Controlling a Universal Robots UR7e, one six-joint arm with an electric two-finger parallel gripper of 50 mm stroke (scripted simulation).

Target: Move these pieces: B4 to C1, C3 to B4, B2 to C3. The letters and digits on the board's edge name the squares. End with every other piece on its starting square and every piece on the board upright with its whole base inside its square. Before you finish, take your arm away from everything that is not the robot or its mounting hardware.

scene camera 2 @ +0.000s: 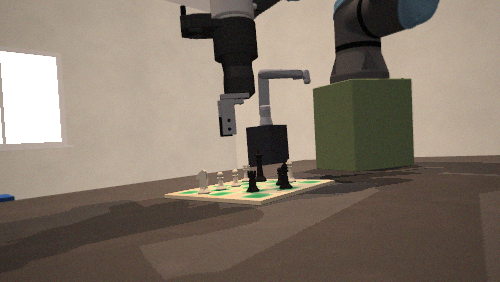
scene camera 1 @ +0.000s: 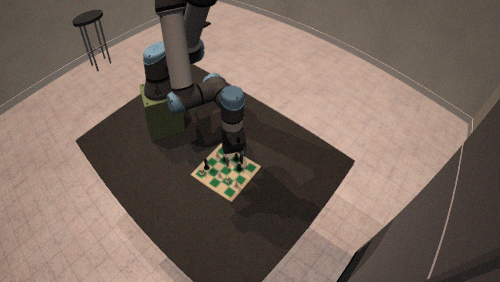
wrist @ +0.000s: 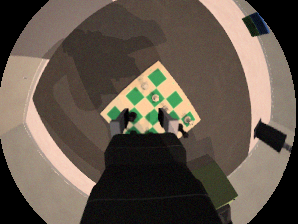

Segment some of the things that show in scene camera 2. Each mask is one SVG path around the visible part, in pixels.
My gripper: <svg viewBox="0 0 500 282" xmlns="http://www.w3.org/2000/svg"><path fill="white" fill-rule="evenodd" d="M248 25L227 25L213 32L214 58L216 62L222 64L224 73L224 94L220 94L220 100L217 101L220 137L237 134L234 105L242 105L244 99L249 99L255 93L252 61L258 58L255 28Z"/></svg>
A cream chessboard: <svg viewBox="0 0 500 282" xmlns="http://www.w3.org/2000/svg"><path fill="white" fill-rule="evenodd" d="M335 180L295 179L296 182L290 183L292 185L291 189L280 189L281 185L276 185L278 179L267 179L265 182L256 182L256 186L260 189L258 192L247 192L249 182L238 180L241 184L239 187L231 187L232 181L223 183L226 190L216 190L218 186L216 184L208 186L208 189L211 191L209 194L198 194L200 188L164 194L164 198L264 205L334 184Z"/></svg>
